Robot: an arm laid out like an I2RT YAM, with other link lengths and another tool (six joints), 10 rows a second.
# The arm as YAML. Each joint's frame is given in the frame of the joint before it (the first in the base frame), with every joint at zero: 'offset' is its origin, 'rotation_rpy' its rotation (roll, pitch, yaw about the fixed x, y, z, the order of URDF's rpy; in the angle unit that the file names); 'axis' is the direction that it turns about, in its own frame. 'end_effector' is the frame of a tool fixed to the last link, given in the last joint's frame.
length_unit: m
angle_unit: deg
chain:
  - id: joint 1
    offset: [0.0, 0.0, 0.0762]
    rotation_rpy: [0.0, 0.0, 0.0]
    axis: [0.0, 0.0, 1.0]
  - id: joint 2
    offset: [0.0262, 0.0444, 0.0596]
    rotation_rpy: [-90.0, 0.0, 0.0]
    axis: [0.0, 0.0, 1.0]
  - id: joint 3
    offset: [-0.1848, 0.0, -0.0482]
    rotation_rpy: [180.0, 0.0, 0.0]
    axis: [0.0, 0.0, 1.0]
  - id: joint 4
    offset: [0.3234, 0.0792, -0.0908]
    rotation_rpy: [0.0, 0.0, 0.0]
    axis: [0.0, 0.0, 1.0]
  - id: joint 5
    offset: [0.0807, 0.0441, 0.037]
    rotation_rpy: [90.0, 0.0, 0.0]
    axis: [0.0, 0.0, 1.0]
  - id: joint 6
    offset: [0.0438, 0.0, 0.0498]
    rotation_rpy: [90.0, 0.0, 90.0]
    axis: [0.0, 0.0, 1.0]
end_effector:
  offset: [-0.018, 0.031, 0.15]
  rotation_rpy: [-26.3, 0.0, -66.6]
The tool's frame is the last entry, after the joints.
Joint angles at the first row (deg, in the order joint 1, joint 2, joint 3, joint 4, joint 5, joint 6):
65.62 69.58 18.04 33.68 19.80 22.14
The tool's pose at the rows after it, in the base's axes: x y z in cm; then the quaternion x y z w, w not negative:
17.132 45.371 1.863 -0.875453 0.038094 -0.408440 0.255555
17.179 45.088 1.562 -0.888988 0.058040 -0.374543 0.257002
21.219 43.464 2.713 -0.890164 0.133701 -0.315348 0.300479
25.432 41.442 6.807 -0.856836 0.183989 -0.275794 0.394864
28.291 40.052 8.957 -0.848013 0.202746 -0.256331 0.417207
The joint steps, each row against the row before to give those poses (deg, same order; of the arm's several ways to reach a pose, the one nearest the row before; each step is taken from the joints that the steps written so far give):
-0.48 -4.91 -0.38 -2.63 -6.96 1.87
-0.93 -1.61 -0.21 -3.57 -1.37 4.41
-8.50 -2.95 -2.27 1.04 -7.46 9.27
-10.27 -3.62 -3.37 8.29 -11.44 8.59
-5.95 -0.88 1.70 -1.03 -5.96 3.36

